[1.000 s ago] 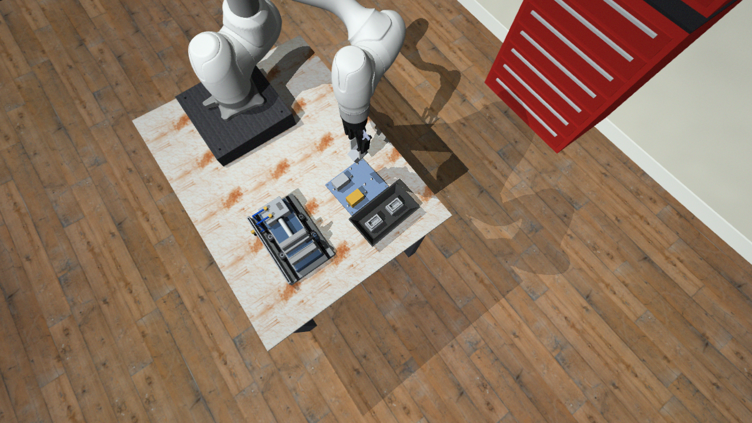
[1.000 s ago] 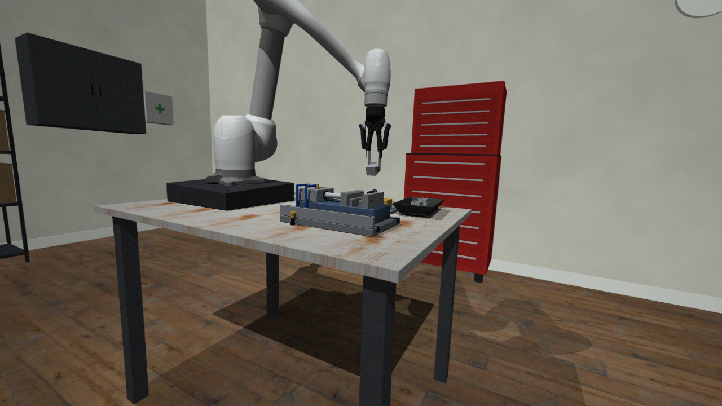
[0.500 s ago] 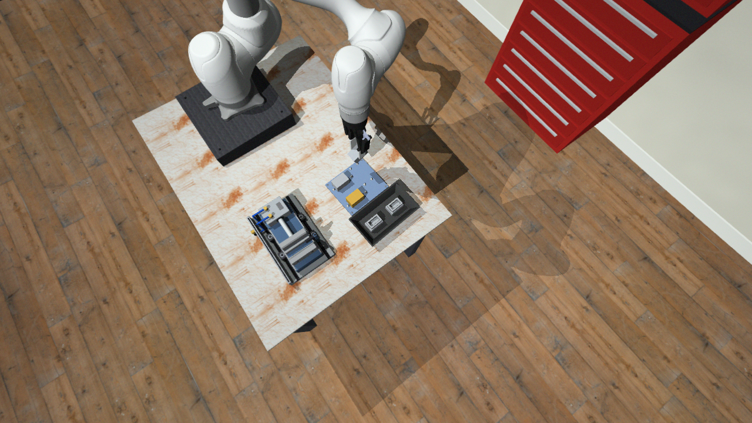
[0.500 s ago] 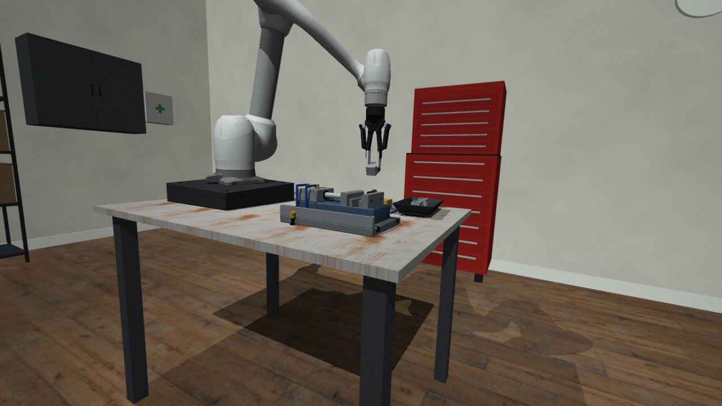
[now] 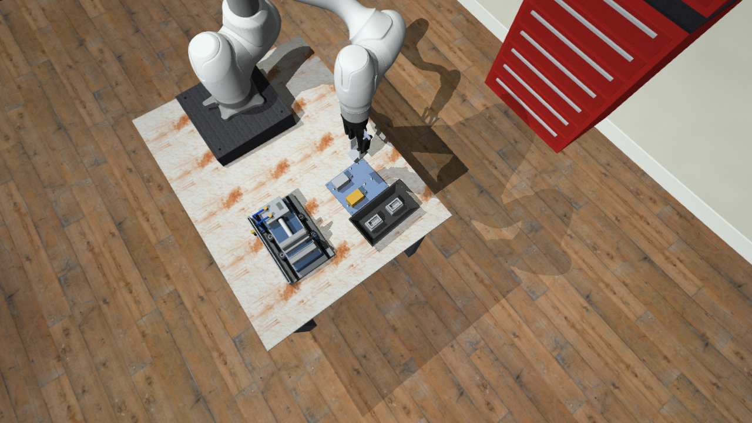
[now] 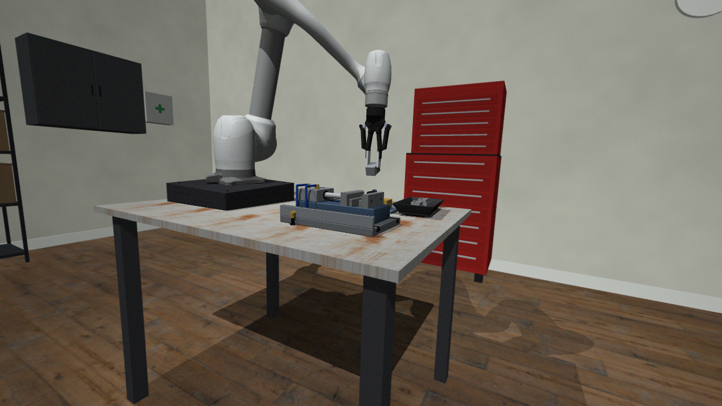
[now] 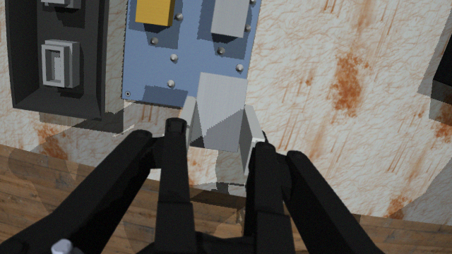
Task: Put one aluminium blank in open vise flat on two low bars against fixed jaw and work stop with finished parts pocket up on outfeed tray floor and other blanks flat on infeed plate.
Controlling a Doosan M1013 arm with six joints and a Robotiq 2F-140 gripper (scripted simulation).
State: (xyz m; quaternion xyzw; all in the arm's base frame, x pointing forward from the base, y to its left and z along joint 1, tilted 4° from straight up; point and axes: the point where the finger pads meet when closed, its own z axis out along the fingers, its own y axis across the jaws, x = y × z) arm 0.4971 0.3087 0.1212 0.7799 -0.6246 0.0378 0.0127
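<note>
My hand is 4 cm above the aluminium blank. The rest, counted from my hand: work stop (29 cm to the right, 19 cm ahead, 10 cm below); then brass blank (17 cm below, 11 cm ahead, 7 cm to the right); then infeed plate (19 cm below, 5 cm ahead, 4 cm to the right).
</note>
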